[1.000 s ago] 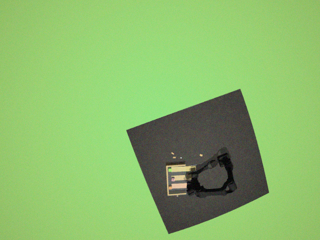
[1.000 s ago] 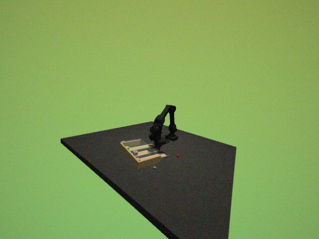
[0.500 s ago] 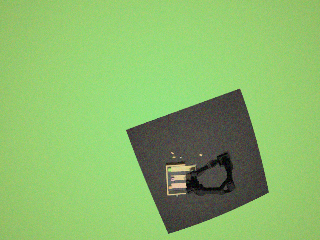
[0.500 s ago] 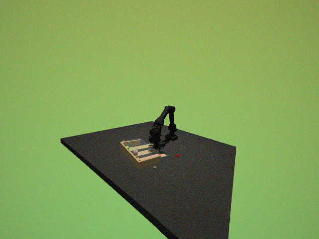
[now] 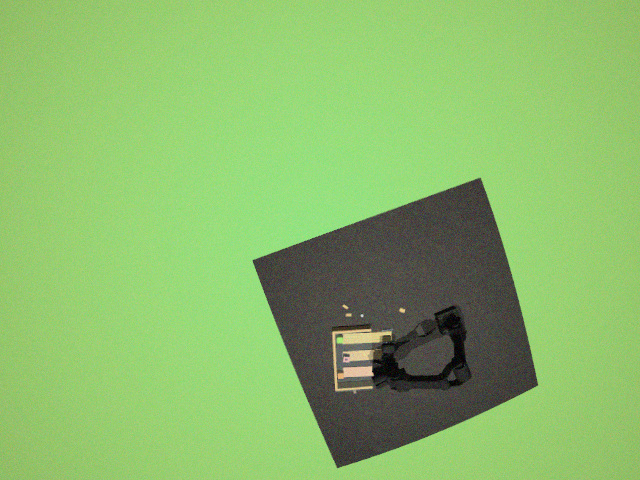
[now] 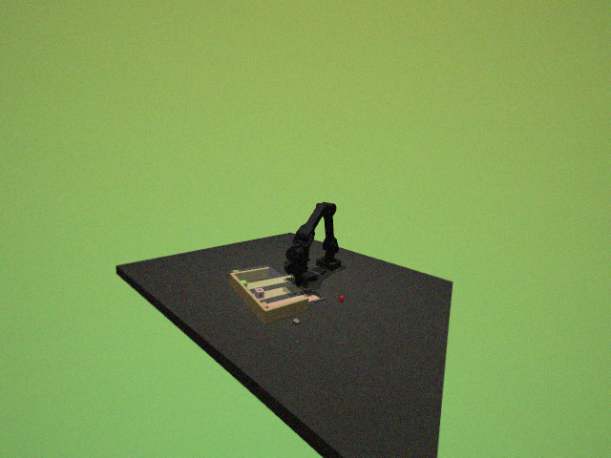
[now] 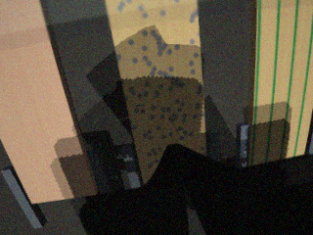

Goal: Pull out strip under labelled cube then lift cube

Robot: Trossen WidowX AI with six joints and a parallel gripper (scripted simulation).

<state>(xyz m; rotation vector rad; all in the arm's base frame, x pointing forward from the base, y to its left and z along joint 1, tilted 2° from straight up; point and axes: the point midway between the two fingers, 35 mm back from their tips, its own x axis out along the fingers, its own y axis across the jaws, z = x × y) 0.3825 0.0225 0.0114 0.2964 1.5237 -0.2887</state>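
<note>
Now: gripper tip 19 cm short of the labelled cube, 7 cm to the left of it and 1 cm below it. The rest, counted from my gripper tip: grey piece 22 cm ahead, 14 cm to the left; small red piece 20 cm to the left, 4 cm behind, 1 cm above.
</note>
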